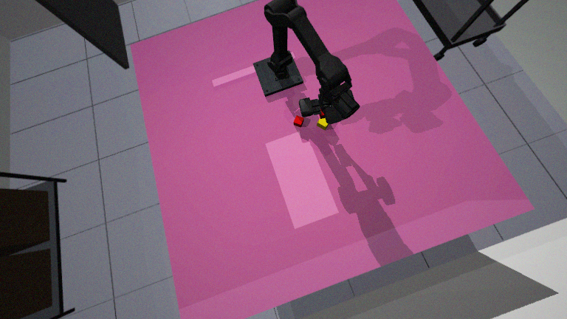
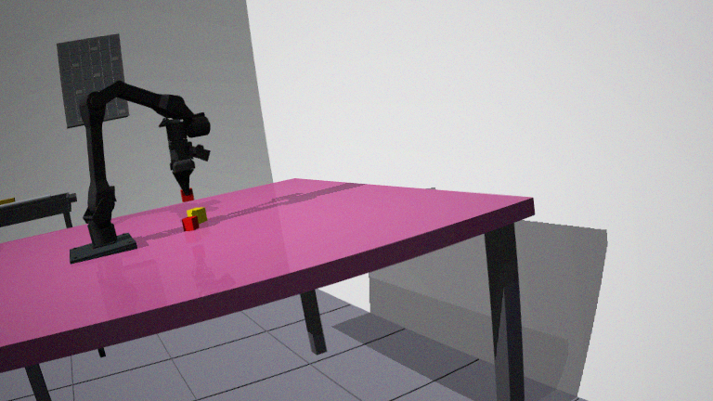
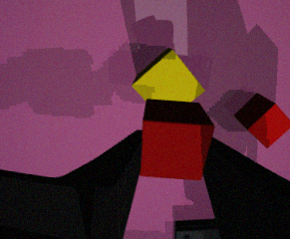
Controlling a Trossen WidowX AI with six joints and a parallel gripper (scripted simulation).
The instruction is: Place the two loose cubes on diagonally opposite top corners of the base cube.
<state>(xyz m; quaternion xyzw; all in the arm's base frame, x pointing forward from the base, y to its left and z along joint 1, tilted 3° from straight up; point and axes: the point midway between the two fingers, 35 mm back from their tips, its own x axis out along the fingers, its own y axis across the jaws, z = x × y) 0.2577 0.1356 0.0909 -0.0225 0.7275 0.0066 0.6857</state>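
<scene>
Now: gripper tip 2 cm short of the yellow base cube and 7 cm above it.
</scene>
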